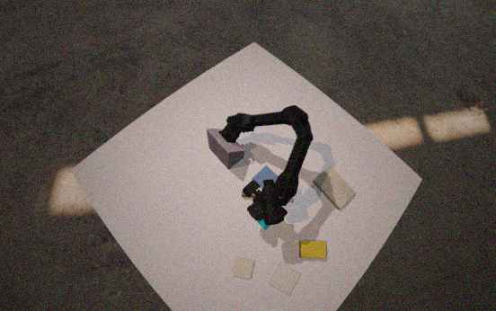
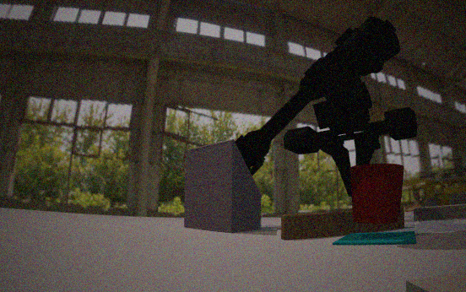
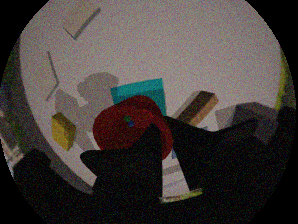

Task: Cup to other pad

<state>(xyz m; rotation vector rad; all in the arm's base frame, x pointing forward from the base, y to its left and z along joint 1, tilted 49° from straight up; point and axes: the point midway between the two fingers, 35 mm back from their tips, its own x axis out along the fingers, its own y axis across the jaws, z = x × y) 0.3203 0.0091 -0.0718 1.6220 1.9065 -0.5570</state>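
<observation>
My gripper tip is 3 cm short of the red cup. The rest, counted from my gripper tip: teal pad 3 cm ahead, 7 cm below; brown bar 3 cm behind, 6 cm to the left, 5 cm below; blue pad 10 cm behind, 11 cm to the left, 7 cm below.
</observation>
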